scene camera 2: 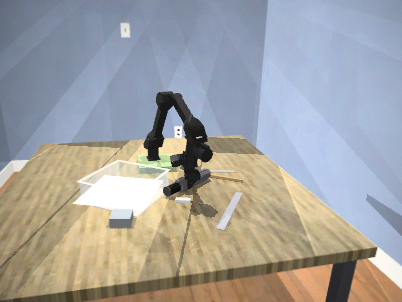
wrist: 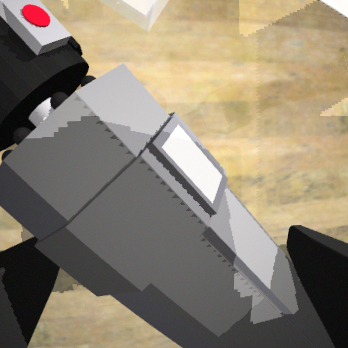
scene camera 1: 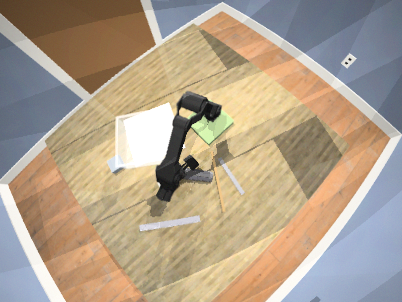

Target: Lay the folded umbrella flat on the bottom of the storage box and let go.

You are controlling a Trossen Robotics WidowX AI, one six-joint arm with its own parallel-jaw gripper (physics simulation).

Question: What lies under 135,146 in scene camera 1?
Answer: A storage box.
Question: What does my gripper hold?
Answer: A folded umbrella.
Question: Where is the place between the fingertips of my gripper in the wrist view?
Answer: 176,239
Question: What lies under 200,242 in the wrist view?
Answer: A folded umbrella.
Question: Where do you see a storage box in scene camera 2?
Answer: At 120,185
